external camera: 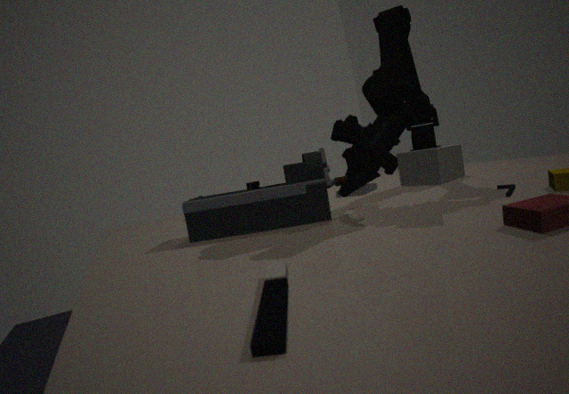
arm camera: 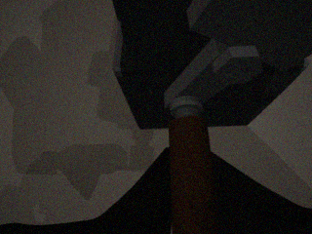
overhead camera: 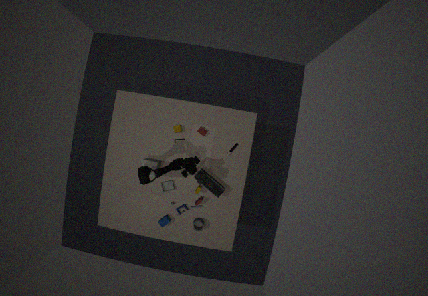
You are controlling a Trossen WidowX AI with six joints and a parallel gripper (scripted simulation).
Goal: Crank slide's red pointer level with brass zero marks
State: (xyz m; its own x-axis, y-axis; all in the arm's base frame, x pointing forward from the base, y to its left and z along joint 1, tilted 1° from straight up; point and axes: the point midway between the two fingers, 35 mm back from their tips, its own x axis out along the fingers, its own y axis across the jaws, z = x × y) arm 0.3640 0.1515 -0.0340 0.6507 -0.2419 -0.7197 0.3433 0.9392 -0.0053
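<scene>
Now: gripper tip 30 mm below the brown crank handle, 20 mm past it and 10 mm to the right of it. Round my gripper tip: red pointer 140 mm ahead, 70 mm to the right, 50 mm above; grey plate 240 mm to the right, 190 mm behind, 30 mm below; blue piece 550 mm to the right, 110 mm behind, 20 mm below.
</scene>
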